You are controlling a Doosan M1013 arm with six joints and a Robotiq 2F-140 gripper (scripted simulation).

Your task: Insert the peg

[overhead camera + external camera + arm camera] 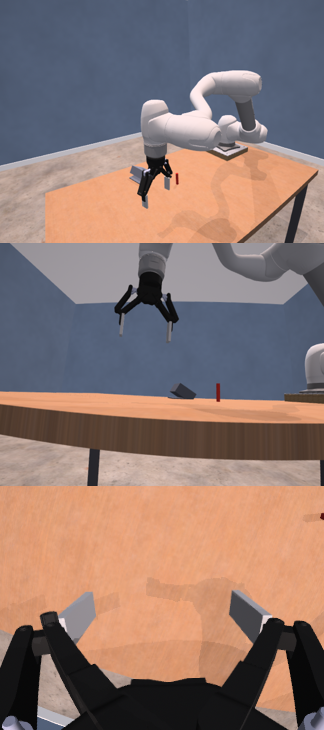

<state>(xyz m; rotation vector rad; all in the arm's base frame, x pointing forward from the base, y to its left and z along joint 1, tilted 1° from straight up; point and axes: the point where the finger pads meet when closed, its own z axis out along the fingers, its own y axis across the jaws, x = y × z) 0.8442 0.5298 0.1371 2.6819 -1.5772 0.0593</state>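
My hand is 300 mm to the left of the red peg, 240 mm past it and 160 mm above it.
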